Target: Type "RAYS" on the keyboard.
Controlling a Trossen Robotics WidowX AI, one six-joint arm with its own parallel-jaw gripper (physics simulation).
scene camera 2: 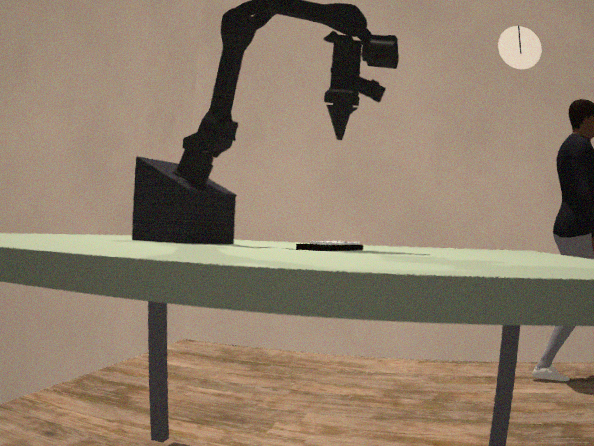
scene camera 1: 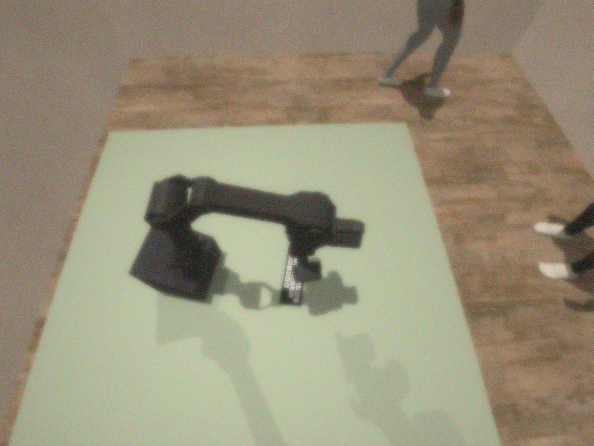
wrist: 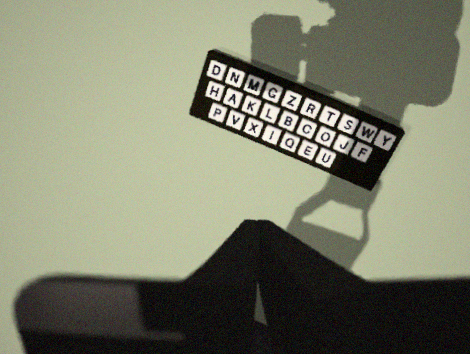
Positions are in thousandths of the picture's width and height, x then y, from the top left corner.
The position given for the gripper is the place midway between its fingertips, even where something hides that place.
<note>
In view: the gripper (scene camera 2: 572,313) and a black keyboard (wrist: 776,493).
The gripper also shows in scene camera 1 (scene camera 1: 501,555) and in the wrist view (wrist: 544,657).
</note>
